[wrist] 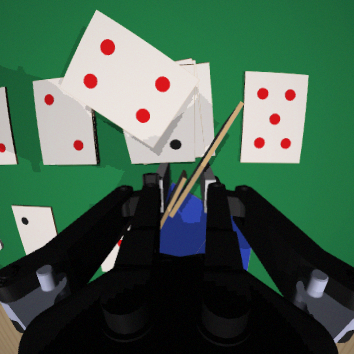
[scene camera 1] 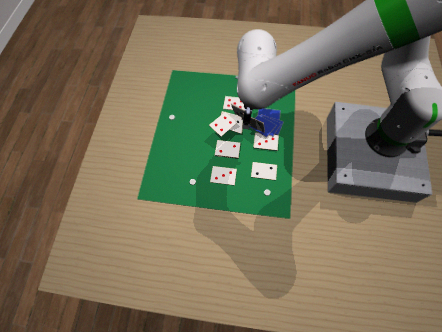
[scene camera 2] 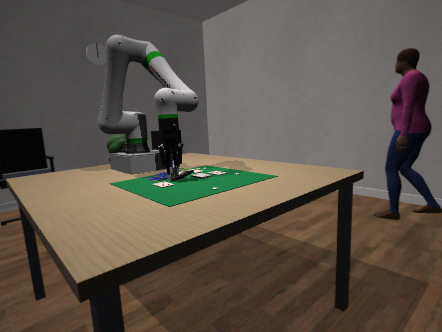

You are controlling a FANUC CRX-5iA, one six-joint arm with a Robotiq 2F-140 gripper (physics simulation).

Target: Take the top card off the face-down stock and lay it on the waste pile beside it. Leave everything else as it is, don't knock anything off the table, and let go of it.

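Frame: origin at the arm's base, x right, y up, z back, level; millimetres.
Seen in the pictures: gripper, fingertip midpoint: [wrist: 184, 171] [scene camera 1: 246, 123] [scene camera 2: 173, 179]; arm's base, link origin: [scene camera 1: 386, 138] [scene camera 2: 137, 152].
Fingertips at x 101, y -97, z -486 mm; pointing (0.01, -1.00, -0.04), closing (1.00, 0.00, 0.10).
Pixels of each thing's top centre, then the offset from my fingertips to it. "spot": a spot on its surface instead. Level surfaces: height alone.
- shorter edge, surface spot: [wrist: 173, 201] spot: dy +69, dx -8, dz +4 mm
- fanned face-up pile with a black dot, top centre: [wrist: 153, 120] [scene camera 1: 231, 120] dy +50, dx -18, dz -56 mm
- skewed four-dot card, top centre: [wrist: 122, 79] [scene camera 1: 223, 122] dy +59, dx -35, dz -87 mm
- five-dot card, top centre: [wrist: 274, 118] [scene camera 1: 234, 103] [scene camera 2: 163, 184] dy +4, dx +95, dz -47 mm
- two-dot red card, top centre: [wrist: 62, 122] [scene camera 1: 227, 148] dy +10, dx -118, dz -67 mm
- three-dot card, top centre: [wrist: 121, 243] [scene camera 1: 266, 141] dy +10, dx -82, dz +77 mm
- green mat, surface height: dy +1 mm
The blue face-down stock [scene camera 1: 270, 120] [scene camera 2: 159, 177] [wrist: 184, 237] is spread unevenly, partly hidden under the gripper. Two thin cards stand tilted on edge between and past the fingertips; the longer tan edge [wrist: 220, 141] runs diagonally, the shorter edge [wrist: 173, 201] is beside it. They look dark in scene camera 1. My gripper [scene camera 1: 247, 119] [scene camera 2: 172, 175] [wrist: 184, 171] is low over the mat, its fingers partly closed with a gap; no firm hold on a card shows. Next to it lies a fanned face-up pile with a black dot [wrist: 175, 144], partly covered by a skewed four-dot card [scene camera 1: 223, 124] [wrist: 130, 80].
A five-dot card [scene camera 1: 233, 103] [scene camera 2: 163, 184] [wrist: 274, 118] and two-dot red card [scene camera 1: 227, 149] [wrist: 65, 122] flank the face-up pile. A three-dot card [scene camera 1: 266, 142] lies close to the stock. Small white discs [scene camera 1: 192, 182] [scene camera 2: 215, 188] lie on the green mat [scene camera 1: 165, 170] [scene camera 2: 170, 199].
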